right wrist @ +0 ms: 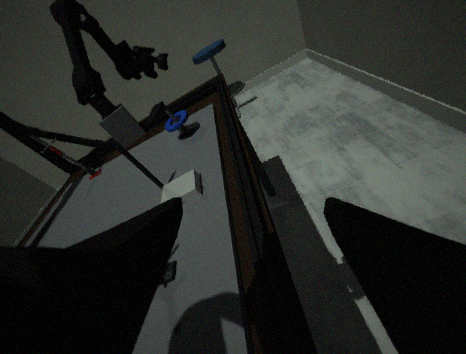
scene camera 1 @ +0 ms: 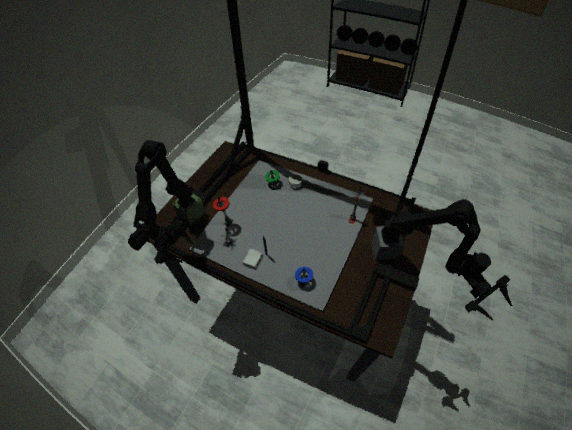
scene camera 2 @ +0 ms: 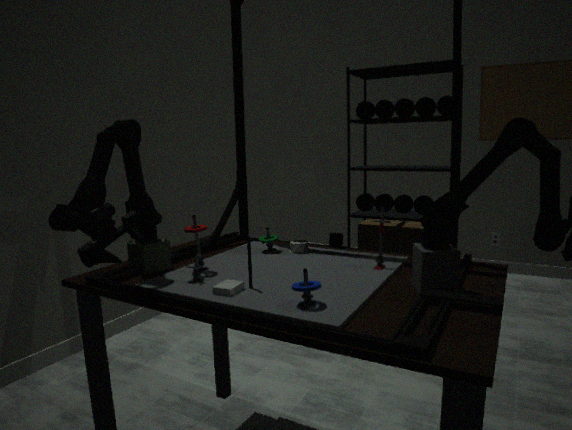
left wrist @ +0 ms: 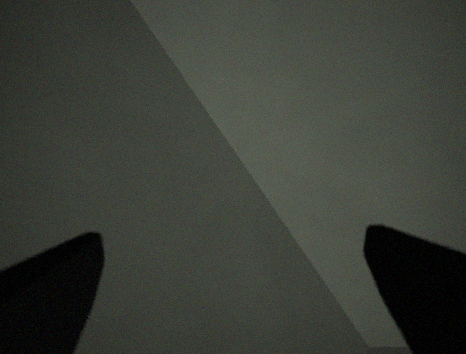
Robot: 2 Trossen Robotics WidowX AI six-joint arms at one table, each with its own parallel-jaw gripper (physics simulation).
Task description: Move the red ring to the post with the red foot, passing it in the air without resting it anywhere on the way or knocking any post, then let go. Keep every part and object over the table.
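Note:
The red ring sits near the top of a tall post in scene camera 1 and scene camera 2, at the mat's left side. The post with the red foot stands upright and bare near the mat's right edge in the scene cameras. My left gripper is open and empty, out past the table's right side, far from both posts. My right gripper is open and empty, near the table's left front edge; its dark fingers are hard to make out in the scene cameras.
A blue ring is on a short post in front; a green ring is on another behind. A thin dark post stands beside a white block. A pale round item lies behind.

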